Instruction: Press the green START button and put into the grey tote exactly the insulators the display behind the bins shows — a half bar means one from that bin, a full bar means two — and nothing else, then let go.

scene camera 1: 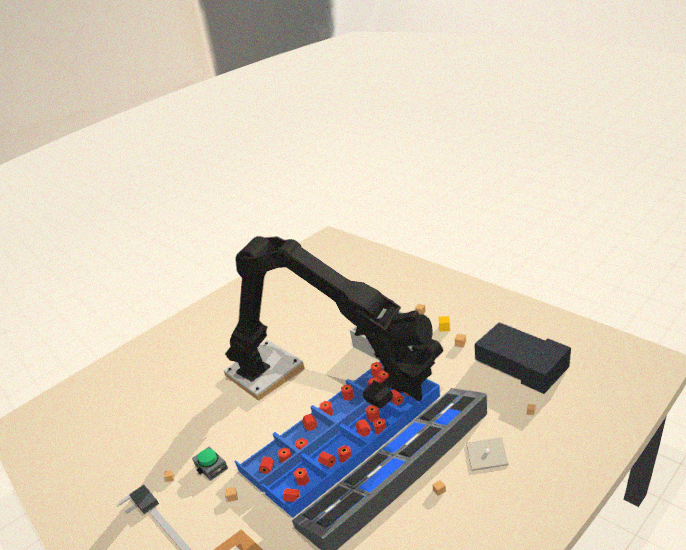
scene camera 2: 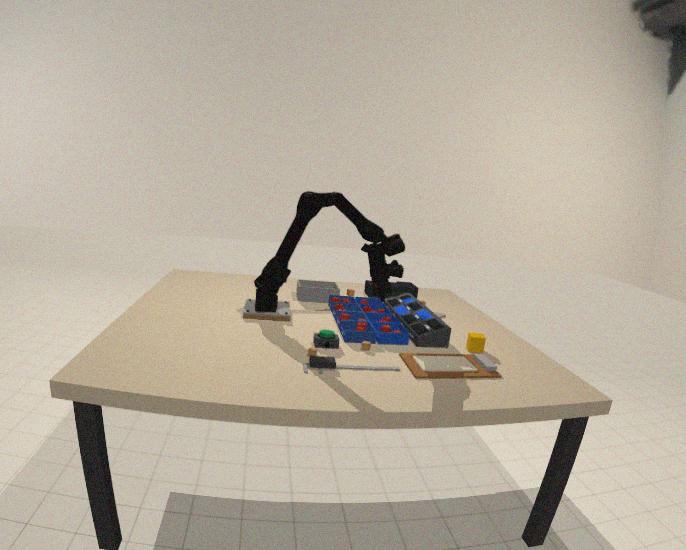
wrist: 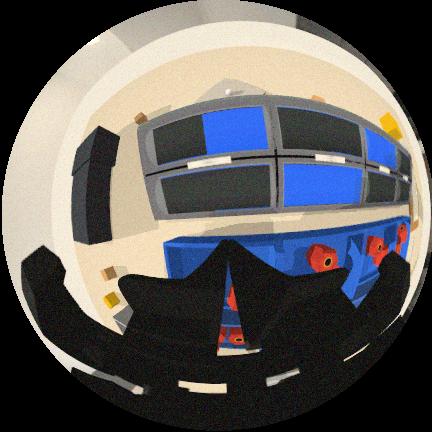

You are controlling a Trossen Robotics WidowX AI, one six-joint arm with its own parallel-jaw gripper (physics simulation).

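Where they show: gripper, fingertip midpoint: (scene camera 1: pixel 419 400) (scene camera 2: pixel 382 301) (wrist: pixel 226 244); arm's base, link origin: (scene camera 1: pixel 253 369) (scene camera 2: pixel 265 308).
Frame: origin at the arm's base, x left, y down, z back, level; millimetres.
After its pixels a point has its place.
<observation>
My gripper (scene camera 1: pixel 377 394) (scene camera 2: pixel 380 290) @[x 117, y -16, z -421 mm] (wrist: pixel 226 244) @[x 117, y -16, z -421 mm] is shut and empty. It hangs low over the end of the blue bins (scene camera 1: pixel 248 471) @[x -235, y -12, z -256 mm] (scene camera 2: pixel 374 338) @[x -241, y 7, z -290 mm] (wrist: pixel 189 252) nearest the grey tote (scene camera 2: pixel 317 290) @[x 211, y -22, z -201 mm]. Red insulators (scene camera 1: pixel 327 458) (wrist: pixel 322 257) lie in the bins, and some show below the fingers in the wrist view. The grey display (scene camera 1: pixel 406 475) @[x -65, y -16, z -526 mm] (scene camera 2: pixel 429 338) @[x -267, y -3, z -446 mm] (wrist: pixel 275 155) @[x 68, y -20, z -485 mm] behind the bins shows blue bars: a half bar at the top left, a full bar at the lower middle, and more to the right. The green START button (scene camera 1: pixel 208 457) @[x -265, y -18, z -159 mm] (scene camera 2: pixel 326 334) @[x -282, y -14, z -144 mm] stands beyond the bins' other end.
A black box (scene camera 1: pixel 521 355) @[x 337, y -29, z -545 mm] (wrist: pixel 90 189) @[x 315, y -21, z -513 mm] stands past the display's end. A yellow cube (scene camera 1: pixel 443 323) @[x 382, y -2, z -297 mm] and small brown cubes (scene camera 1: pixel 460 339) @[x 350, y 0, z -369 mm] lie scattered about. A grey plate with a peg (scene camera 1: pixel 485 454) @[x 82, y 17, z -609 mm], a plug tool (scene camera 1: pixel 143 498) @[x -424, y 3, z -116 mm] (scene camera 2: pixel 322 361) @[x -439, y 3, z -107 mm] and a wooden frame (scene camera 2: pixel 409 362) @[x -407, y 16, z -337 mm] lie on the table.
</observation>
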